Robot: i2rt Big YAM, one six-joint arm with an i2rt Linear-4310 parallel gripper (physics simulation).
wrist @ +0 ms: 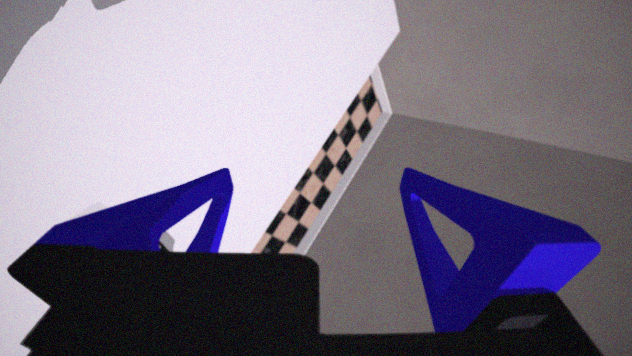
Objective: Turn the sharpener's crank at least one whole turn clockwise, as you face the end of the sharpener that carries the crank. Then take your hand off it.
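Places are measured from the arm's base along level axes (x back, y right, z up), in centimetres.
Pixels of known places: gripper, fingertip midpoint: [316, 177].
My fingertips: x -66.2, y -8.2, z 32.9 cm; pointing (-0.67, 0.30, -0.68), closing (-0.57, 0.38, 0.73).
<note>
Behind a point stands the place of what it marks.
My gripper [316, 177] @[x -66.2, y -8.2, z 33.0 cm] is open and empty, with its two blue fingers standing wide apart in the lower part of the wrist view. The sharpener and its crank do not show clearly in this view, so I cannot tell where the gripper is relative to them. A small grey piece [168, 241] shows through the opening in the left finger; I cannot tell what it belongs to.
A large, bright white surface [200, 100] @[x -73.2, y -1.2, z -6.6 cm] fills the left and centre. Along its right edge runs a black-and-tan checkered strip [325, 165] with a light grey rim. Plain grey-brown surfaces lie to the right, meeting at a slanting line.
</note>
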